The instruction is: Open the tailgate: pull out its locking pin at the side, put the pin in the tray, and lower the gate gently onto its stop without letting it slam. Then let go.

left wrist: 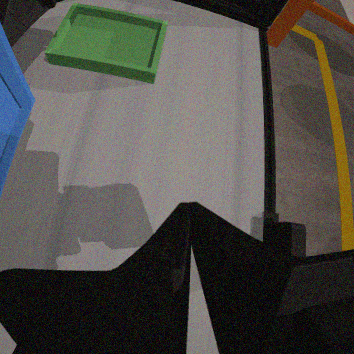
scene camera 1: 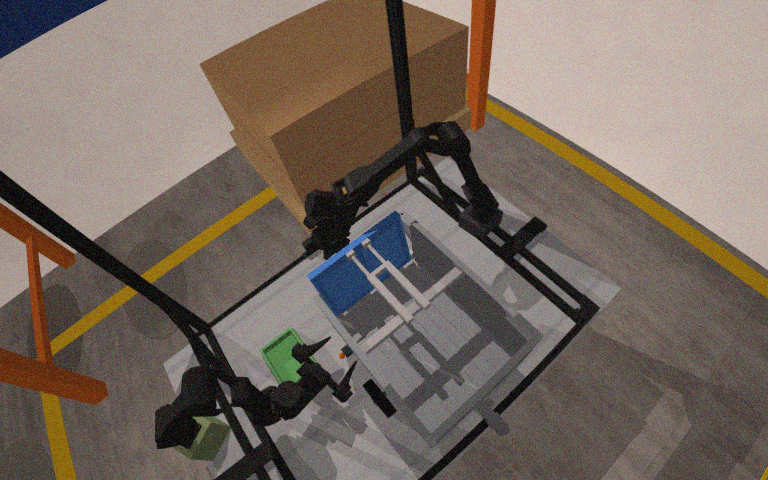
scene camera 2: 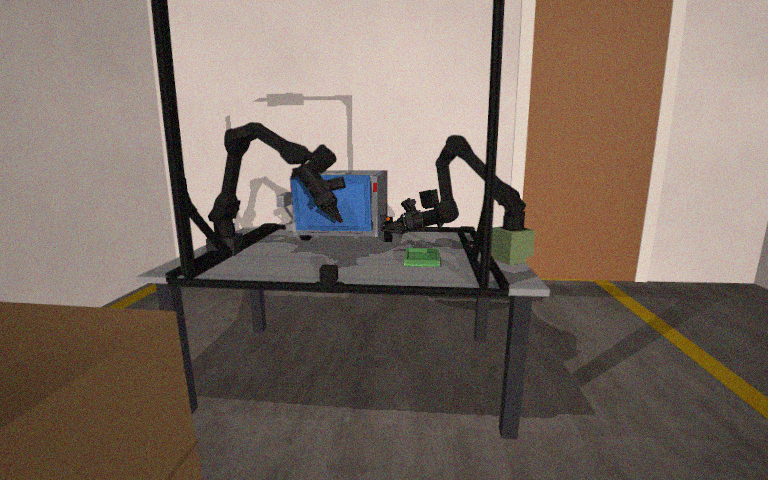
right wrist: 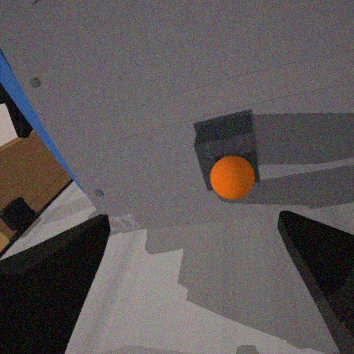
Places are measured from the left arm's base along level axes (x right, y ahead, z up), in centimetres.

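Where they show: left gripper, fingertip midpoint: [left wrist: 187, 210] [scene camera 1: 325, 259] [scene camera 2: 341, 222] [right wrist: 22, 136]; right gripper, fingertip midpoint: [scene camera 2: 383, 228] [right wrist: 194, 221]; left arm's base, link origin: [scene camera 1: 481, 213] [scene camera 2: 224, 236]; right arm's base, link origin: [scene camera 1: 186, 431] [scene camera 2: 513, 228].
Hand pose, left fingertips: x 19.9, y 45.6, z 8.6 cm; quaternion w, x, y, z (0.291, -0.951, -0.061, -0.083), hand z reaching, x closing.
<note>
Things, the pixels of their top centre, and the offset from my left fingertips. "spot": a spot on its surface instead.
- dark block, surface spot: [right wrist: 225, 131] spot: dx -22.8, dy +13.6, dz -1.9 cm
- green tray, top centre: [left wrist: 110, 33] [scene camera 1: 288, 358] [scene camera 2: 422, 253] dx -8.5, dy +26.3, dz -12.7 cm
- pale frame, surface spot: [scene camera 1: 390, 291] spot: dx -18.4, dy -6.4, dz -5.2 cm
The blue tailgate [scene camera 1: 346, 289] [scene camera 2: 357, 206] [left wrist: 10, 110] [right wrist: 10, 80] stands upright, closing the end of the grey truck bed. The locking pin's orange ball [scene camera 1: 342, 355] [scene camera 2: 389, 219] [right wrist: 232, 177] sticks out from a dark block [right wrist: 225, 131] on the bed's side wall; its shaft is hidden. The green tray [scene camera 1: 271, 362] [scene camera 2: 421, 262] [left wrist: 100, 70] shows no pin in it. My right gripper [scene camera 1: 342, 351] [scene camera 2: 385, 226] [right wrist: 194, 221] is open beside that wall, the ball ahead of its fingers and not gripped. My left gripper [scene camera 2: 339, 220] [left wrist: 187, 210] is shut and empty, outside the gate.
The grey truck bed [scene camera 1: 396, 421] [scene camera 2: 382, 198] fills much of the table, with a pale frame [scene camera 1: 390, 291] over it. Black frame bars [scene camera 1: 257, 291] [scene camera 2: 254, 284] border the table. A green block [scene camera 1: 209, 438] [scene camera 2: 512, 245] is under the right arm's base. A large cardboard box [scene camera 1: 339, 113] stands beyond the table.
</note>
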